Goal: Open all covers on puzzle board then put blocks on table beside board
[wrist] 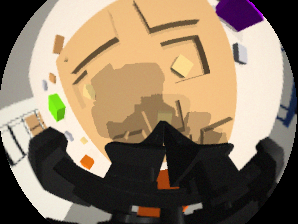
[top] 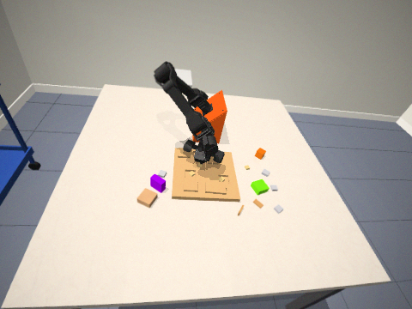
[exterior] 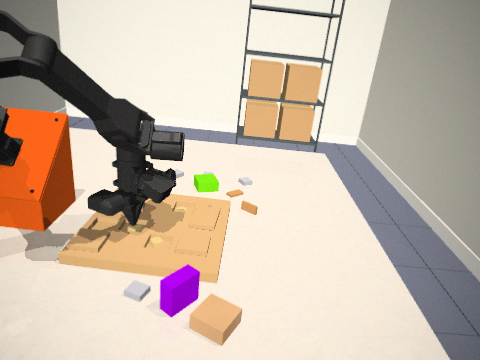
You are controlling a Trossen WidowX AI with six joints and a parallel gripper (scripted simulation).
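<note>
Now: the tan puzzle board 50 mm ahead of my gripper tip. From my gripper tip the other things lie so: green block: 120 mm ahead, 270 mm to the left, 10 mm below; grey piece: 70 mm ahead, 180 mm to the right, 10 mm below; purple block: 140 mm ahead, 190 mm to the right, 10 mm above.
</note>
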